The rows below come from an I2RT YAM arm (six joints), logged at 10 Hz.
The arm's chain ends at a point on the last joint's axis. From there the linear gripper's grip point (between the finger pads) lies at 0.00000 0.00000 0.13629 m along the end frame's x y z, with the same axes.
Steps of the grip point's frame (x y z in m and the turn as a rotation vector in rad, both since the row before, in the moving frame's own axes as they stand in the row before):
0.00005, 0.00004, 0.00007, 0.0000, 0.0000, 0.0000
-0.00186, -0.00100, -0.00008, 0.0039, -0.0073, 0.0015
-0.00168, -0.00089, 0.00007, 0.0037, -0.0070, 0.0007
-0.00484, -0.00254, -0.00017, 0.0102, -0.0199, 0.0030
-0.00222, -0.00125, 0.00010, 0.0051, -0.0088, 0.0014
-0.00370, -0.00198, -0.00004, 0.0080, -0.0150, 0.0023
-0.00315, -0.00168, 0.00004, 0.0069, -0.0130, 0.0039
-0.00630, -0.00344, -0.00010, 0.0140, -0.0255, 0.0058
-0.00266, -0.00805, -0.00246, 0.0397, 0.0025, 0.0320
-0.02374, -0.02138, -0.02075, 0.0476, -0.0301, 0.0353
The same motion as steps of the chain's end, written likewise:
0.00005, 0.00004, 0.00007, 0.0000, 0.0000, 0.0000
-0.00087, -0.00047, -0.00008, 0.0039, -0.0073, 0.0015
-0.00073, -0.00039, 0.00007, 0.0037, -0.0070, 0.0007
-0.00213, -0.00115, -0.00014, 0.0102, -0.0199, 0.0030
-0.00102, -0.00055, 0.00011, 0.0051, -0.0088, 0.0014
-0.00166, -0.00089, -0.00002, 0.0080, -0.0150, 0.0023
-0.00138, -0.00074, 0.00005, 0.0069, -0.0130, 0.0039
-0.00283, -0.00152, -0.00004, 0.0140, -0.0255, 0.0058
-0.00309, -0.00265, -0.00235, 0.0397, 0.0025, 0.0320
-0.01976, -0.01482, -0.02053, 0.0476, -0.0301, 0.0353

